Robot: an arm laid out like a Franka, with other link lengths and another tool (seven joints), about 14 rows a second.
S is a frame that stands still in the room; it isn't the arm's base.
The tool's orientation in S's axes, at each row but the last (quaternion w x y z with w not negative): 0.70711 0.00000 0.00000 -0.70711; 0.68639 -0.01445 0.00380 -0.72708; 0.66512 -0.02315 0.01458 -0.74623; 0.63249 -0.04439 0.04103 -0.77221; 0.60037 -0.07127 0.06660 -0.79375; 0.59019 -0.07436 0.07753 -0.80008
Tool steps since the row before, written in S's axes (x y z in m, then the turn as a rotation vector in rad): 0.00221 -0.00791 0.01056 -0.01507 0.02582 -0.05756; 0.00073 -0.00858 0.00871 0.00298 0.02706 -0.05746; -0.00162 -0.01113 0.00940 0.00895 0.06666 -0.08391; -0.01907 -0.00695 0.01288 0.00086 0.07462 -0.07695; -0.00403 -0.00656 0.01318 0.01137 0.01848 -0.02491; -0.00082 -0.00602 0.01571 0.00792 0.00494 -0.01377
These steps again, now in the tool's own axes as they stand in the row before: 0.00791 0.00221 0.01056 -0.02582 -0.01507 -0.05756; 0.00866 0.00100 0.00860 -0.02809 0.00287 -0.05697; 0.01138 -0.00082 0.00920 -0.06851 0.00564 -0.08270; 0.01077 -0.01873 0.01054 -0.07461 -0.00463 -0.07682; 0.00784 -0.00455 0.01228 -0.02167 0.01050 -0.02261; 0.00643 -0.00234 0.01539 -0.00742 0.00887 -0.01196
